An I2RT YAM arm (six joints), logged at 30 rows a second.
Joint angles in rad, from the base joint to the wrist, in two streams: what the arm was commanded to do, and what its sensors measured. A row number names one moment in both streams.
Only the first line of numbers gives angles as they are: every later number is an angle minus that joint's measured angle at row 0.
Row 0, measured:
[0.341 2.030 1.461 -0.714 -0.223 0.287]
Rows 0 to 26, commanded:
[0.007 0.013 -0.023 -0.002 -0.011 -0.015]
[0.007 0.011 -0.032 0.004 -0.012 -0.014]
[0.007 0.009 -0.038 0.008 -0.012 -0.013]
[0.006 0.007 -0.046 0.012 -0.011 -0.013]
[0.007 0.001 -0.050 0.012 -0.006 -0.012]
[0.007 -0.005 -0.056 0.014 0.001 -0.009]
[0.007 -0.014 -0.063 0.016 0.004 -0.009]
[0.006 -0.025 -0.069 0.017 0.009 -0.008]
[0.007 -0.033 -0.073 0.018 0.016 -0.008]
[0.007 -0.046 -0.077 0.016 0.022 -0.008]
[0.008 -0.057 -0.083 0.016 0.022 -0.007]
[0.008 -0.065 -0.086 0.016 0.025 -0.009]
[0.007 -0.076 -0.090 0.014 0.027 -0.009]
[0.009 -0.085 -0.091 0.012 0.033 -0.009]
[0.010 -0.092 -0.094 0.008 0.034 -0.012]
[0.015 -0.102 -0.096 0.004 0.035 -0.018]
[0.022 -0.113 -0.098 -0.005 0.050 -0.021]
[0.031 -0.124 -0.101 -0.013 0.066 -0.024]
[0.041 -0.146 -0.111 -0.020 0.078 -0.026]
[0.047 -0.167 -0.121 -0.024 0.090 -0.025]
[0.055 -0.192 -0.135 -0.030 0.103 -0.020]
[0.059 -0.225 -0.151 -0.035 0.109 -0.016]
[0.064 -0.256 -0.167 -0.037 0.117 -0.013]
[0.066 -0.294 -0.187 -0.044 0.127 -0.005]
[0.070 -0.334 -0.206 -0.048 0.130 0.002]
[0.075 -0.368 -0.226 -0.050 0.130 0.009]
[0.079 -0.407 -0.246 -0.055 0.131 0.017]
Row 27, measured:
[0.071 -0.318 -0.213 0.005 0.102 0.004]
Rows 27 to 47, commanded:
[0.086 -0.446 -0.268 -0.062 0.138 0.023]
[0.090 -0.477 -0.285 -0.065 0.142 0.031]
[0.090 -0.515 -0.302 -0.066 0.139 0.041]
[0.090 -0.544 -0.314 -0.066 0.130 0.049]
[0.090 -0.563 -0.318 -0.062 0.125 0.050]
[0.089 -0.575 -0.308 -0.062 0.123 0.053]
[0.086 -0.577 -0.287 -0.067 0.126 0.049]
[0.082 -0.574 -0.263 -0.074 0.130 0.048]
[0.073 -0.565 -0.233 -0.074 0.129 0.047]
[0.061 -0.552 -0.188 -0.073 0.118 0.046]
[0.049 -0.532 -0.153 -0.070 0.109 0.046]
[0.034 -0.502 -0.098 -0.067 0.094 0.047]
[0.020 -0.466 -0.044 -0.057 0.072 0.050]
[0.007 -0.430 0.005 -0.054 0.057 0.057]
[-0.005 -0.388 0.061 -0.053 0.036 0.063]
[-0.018 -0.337 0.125 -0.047 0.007 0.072]
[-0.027 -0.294 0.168 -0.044 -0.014 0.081]
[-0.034 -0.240 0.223 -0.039 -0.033 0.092]
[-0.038 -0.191 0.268 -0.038 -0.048 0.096]
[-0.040 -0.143 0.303 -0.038 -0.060 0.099]
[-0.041 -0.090 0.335 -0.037 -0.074 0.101]
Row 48, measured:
[-0.031 -0.191 0.279 -0.022 -0.011 0.079]
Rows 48 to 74, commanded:
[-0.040 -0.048 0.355 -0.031 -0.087 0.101]
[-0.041 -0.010 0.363 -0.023 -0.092 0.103]
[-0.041 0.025 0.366 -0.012 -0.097 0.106]
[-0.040 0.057 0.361 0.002 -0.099 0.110]
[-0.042 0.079 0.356 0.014 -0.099 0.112]
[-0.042 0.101 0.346 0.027 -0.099 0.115]
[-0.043 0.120 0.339 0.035 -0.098 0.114]
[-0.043 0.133 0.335 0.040 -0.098 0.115]
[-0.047 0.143 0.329 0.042 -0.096 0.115]
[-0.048 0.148 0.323 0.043 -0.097 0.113]
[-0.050 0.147 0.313 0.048 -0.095 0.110]
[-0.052 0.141 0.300 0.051 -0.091 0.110]
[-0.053 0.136 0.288 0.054 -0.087 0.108]
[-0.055 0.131 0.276 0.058 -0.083 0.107]
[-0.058 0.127 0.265 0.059 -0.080 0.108]
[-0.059 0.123 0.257 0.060 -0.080 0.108]
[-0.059 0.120 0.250 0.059 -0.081 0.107]
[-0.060 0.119 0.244 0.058 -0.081 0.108]
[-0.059 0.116 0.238 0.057 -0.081 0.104]
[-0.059 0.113 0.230 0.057 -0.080 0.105]
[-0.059 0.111 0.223 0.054 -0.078 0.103]
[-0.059 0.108 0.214 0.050 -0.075 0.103]
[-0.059 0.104 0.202 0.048 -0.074 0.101]
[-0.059 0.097 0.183 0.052 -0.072 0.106]
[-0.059 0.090 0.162 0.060 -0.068 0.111]
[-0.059 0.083 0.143 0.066 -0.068 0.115]
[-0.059 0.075 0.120 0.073 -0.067 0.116]
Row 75, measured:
[-0.055 0.127 0.156 0.073 -0.072 0.119]
